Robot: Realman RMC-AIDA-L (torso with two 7-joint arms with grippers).
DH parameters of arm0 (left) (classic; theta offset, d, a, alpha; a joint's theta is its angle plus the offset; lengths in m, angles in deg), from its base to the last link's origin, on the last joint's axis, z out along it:
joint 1: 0 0.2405 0 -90
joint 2: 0 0 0 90
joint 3: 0 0.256 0 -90
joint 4: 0 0 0 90
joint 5: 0 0.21 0 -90
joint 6: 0 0 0 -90
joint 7: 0 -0.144 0 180
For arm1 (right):
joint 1: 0 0.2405 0 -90
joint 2: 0 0 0 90
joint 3: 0 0.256 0 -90
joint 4: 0 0 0 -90
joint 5: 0 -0.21 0 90
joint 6: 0 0 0 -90
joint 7: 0 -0.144 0 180
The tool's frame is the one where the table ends.
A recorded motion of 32 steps. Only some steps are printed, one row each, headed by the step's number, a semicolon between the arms.
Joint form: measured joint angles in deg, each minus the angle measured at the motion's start. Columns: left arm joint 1, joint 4, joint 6, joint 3, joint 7, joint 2, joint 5; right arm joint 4, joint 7, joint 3, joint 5, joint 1, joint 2, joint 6.
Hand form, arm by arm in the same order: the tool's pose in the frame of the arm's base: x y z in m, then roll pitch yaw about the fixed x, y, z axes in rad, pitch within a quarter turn. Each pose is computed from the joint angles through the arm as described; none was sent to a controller.
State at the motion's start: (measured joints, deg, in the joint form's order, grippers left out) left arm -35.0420 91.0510 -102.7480 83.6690 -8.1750 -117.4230 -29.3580; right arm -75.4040 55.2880 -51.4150 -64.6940 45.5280 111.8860 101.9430
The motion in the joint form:
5: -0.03 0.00 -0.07 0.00 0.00 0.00 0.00; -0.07 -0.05 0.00 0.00 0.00 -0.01 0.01
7: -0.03 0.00 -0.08 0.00 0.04 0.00 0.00; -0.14 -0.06 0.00 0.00 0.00 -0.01 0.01
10: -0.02 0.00 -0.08 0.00 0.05 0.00 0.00; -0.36 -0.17 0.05 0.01 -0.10 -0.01 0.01
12: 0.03 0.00 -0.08 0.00 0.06 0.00 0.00; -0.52 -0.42 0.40 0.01 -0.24 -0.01 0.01
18: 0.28 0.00 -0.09 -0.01 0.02 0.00 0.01; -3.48 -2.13 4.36 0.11 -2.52 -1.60 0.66
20: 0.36 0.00 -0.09 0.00 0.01 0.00 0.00; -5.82 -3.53 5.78 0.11 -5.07 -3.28 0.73
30: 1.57 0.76 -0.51 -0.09 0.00 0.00 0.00; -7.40 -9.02 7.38 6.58 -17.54 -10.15 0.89
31: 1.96 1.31 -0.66 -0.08 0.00 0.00 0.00; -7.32 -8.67 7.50 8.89 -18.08 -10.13 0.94
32: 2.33 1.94 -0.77 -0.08 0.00 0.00 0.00; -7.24 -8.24 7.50 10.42 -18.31 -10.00 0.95
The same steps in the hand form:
5: -0.1469 0.3313 0.0247 -2.5787 0.1582 0.9945; 0.0881 0.3809 0.1064 -2.9923 0.2821 -0.2773
7: -0.1469 0.3313 0.0247 -2.5786 0.1580 0.9952; 0.0879 0.3809 0.1065 -2.9915 0.2821 -0.2763
10: -0.1470 0.3313 0.0247 -2.5786 0.1579 0.9955; 0.0881 0.3806 0.1071 -2.9888 0.2828 -0.2768
12: -0.1472 0.3311 0.0247 -2.5785 0.1578 0.9966; 0.0890 0.3806 0.1086 -2.9852 0.2883 -0.2826
18: -0.1487 0.3305 0.0247 -2.5785 0.1581 1.0005; 0.1038 0.3789 0.1367 -2.9070 0.3255 -0.3145
20: -0.1492 0.3303 0.0247 -2.5787 0.1584 1.0017; 0.1185 0.3746 0.1559 -2.8459 0.3318 -0.3419
30: -0.1540 0.3264 0.0263 -2.5779 0.1571 1.0158; 0.2162 0.3436 0.2056 -2.6743 0.2624 -0.6560
31: -0.1546 0.3251 0.0272 -2.5771 0.1550 1.0156; 0.2253 0.3414 0.2064 -2.6525 0.2402 -0.6833
32: -0.1547 0.3240 0.0282 -2.5760 0.1516 1.0135; 0.2306 0.3403 0.2060 -2.6398 0.2237 -0.6970

